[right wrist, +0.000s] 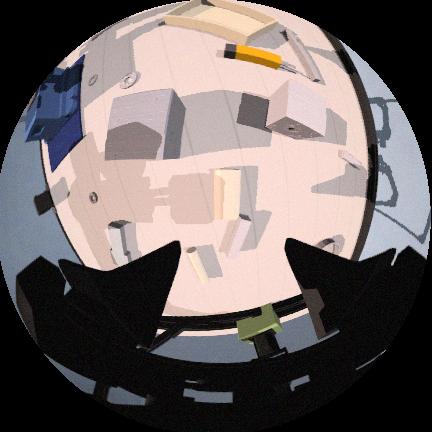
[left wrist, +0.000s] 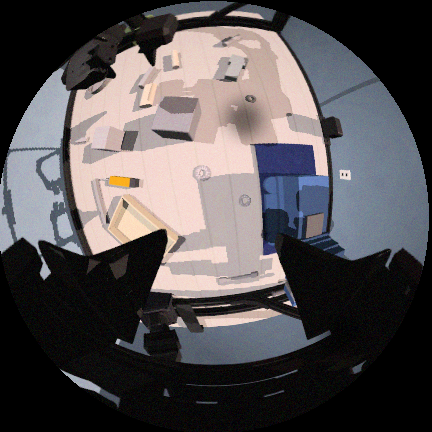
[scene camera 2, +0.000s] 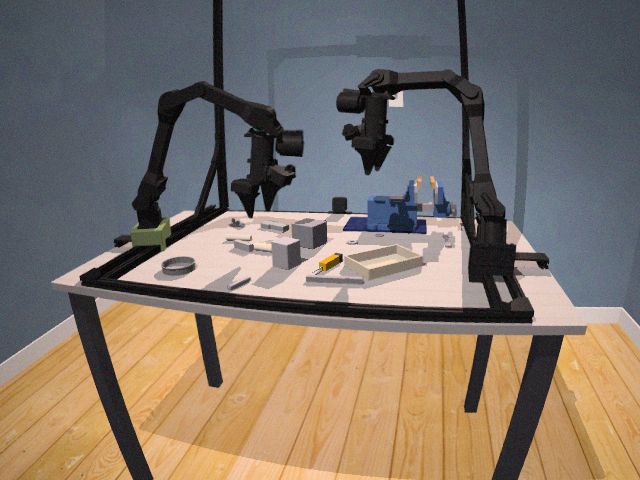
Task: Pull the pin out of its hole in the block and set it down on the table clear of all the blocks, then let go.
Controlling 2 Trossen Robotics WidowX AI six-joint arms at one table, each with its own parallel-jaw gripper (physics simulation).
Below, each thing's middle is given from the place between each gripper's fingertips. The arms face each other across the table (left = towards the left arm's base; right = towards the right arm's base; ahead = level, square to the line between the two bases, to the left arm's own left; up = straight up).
I see my left gripper 16 cm above the large grey block (scene camera 2: 313,233), 15 cm to the left of it and 6 cm short of it. Round my left hand: cream tray (scene camera 2: 375,263) 18 cm ahead, 17 cm below, 6 cm to the left; yellow-handled tool (right wrist: 235,51) 22 cm ahead, 18 cm below, 6 cm to the right.
Now: the large grey block 12 cm to the left of my right hand, 7 cm behind it and 6 cm below it. Also, from my right hand: cream tray 33 cm to the left, 8 cm below, 5 cm ahead; then yellow-handled tool 21 cm to the left, 9 cm ahead, 8 cm below.
